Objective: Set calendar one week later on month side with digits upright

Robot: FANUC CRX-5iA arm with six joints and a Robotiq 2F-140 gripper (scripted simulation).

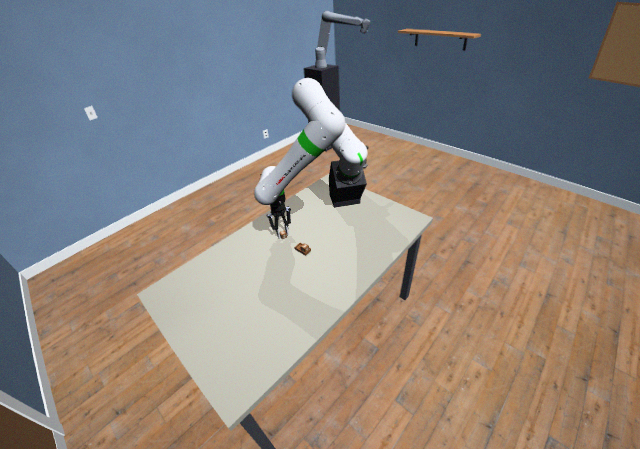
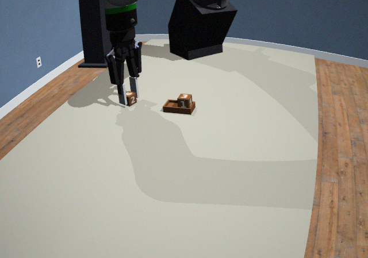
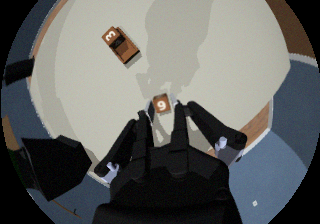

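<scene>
Now: the brown wooden tray 160 mm to the left of my hand and 30 mm below it.
</scene>
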